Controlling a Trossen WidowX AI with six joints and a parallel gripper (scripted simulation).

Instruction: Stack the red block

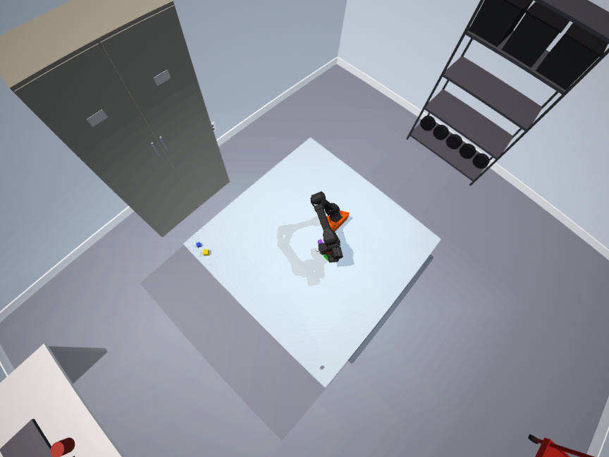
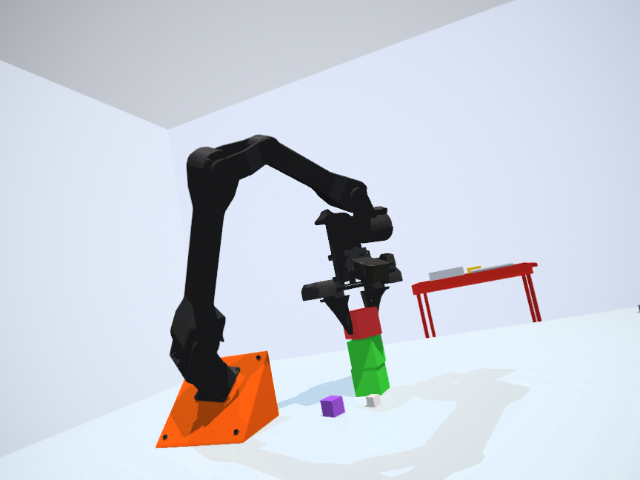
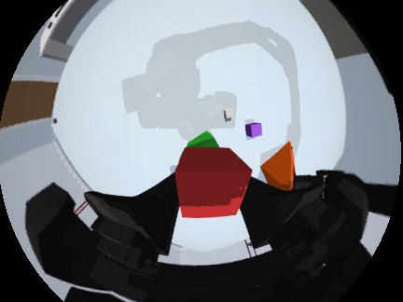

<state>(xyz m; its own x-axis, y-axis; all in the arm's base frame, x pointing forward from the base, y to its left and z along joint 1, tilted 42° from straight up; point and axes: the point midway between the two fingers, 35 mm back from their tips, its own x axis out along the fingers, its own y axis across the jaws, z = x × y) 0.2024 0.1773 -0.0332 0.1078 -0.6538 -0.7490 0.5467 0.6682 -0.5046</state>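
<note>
Now: gripper tip 10 mm below the red block. The rest, counted from my gripper tip: white cube (100 mm below, 80 mm to the right, 30 mm ahead); then purple cube (110 mm to the right, 90 mm below, 30 mm behind); then green block (40 mm below).
</note>
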